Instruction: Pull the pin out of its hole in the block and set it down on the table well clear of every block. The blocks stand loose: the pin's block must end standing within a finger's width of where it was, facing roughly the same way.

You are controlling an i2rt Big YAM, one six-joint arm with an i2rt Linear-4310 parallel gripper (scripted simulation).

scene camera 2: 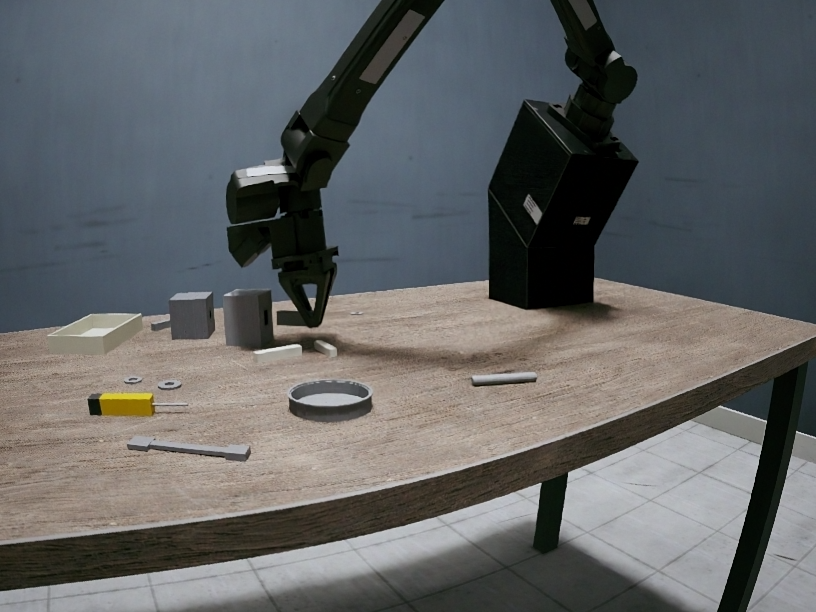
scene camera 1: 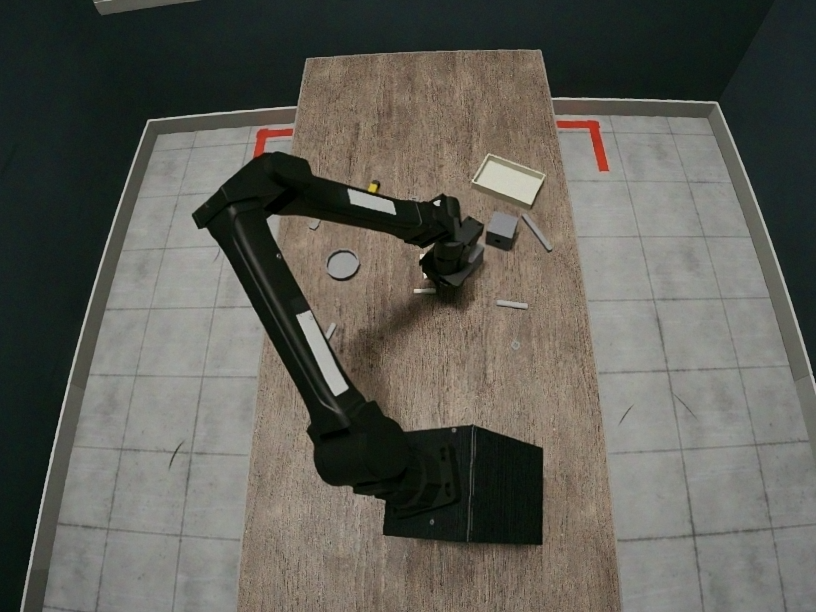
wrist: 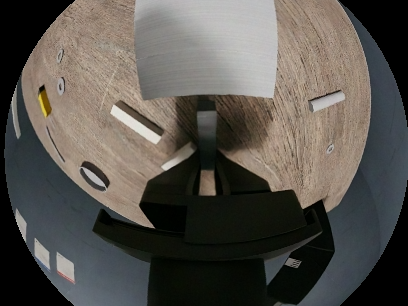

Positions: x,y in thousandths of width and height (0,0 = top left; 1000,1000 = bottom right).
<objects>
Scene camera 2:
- gripper: 387,533
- cream tray: 115,560
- light grey block: 305,524
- darker grey block: 235,514
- grey ring dish: 407,643
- yellow tool: 171,661
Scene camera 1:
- gripper: 544,471
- cream tray: 629,300
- darker grey block: 616,370
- grey ring dish: 419,429
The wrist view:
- gripper: 509,502
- light grey block: 433,181
</objects>
